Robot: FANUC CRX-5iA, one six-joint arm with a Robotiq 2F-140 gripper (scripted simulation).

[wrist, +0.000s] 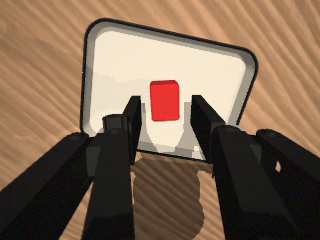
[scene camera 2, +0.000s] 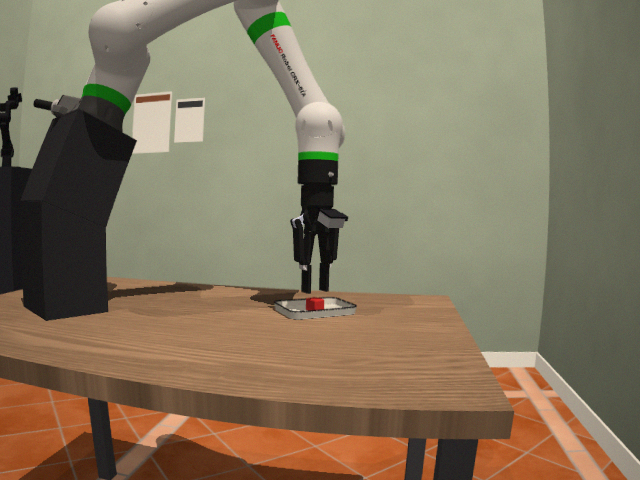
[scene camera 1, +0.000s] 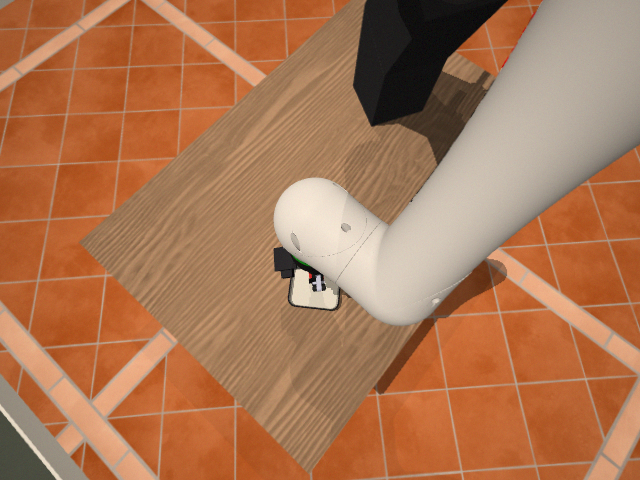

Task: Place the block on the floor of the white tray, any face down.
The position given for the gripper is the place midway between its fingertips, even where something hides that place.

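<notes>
There's a white tray (scene camera 1: 300,294), and you'd also see the white tray (wrist: 120,59) from the wrist. The gripper (scene camera 2: 315,291) can be seen too, and the wrist view has the gripper (wrist: 166,109) as well. And there's a red block (wrist: 164,95).
</notes>
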